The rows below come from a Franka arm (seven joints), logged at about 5 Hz.
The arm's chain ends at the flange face. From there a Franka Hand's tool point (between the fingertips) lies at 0.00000 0.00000 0.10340 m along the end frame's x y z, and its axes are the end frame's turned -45 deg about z.
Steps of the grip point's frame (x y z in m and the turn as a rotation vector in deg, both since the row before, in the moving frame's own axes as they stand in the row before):
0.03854 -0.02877 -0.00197 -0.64 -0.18 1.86
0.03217 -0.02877 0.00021 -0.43 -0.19 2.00
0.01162 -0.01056 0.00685 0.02 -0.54 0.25
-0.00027 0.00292 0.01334 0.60 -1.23 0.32
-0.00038 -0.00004 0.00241 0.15 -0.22 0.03
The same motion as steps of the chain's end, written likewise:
0.00634 -0.04865 -0.00196 -0.58 0.33 1.86
0.00211 -0.04389 0.00021 -0.44 0.17 2.00
0.00147 -0.01635 0.00685 -0.37 -0.40 0.25
0.00421 0.00146 0.01337 -0.45 -1.29 0.32
0.00018 0.00015 0.00241 -0.05 -0.26 0.03

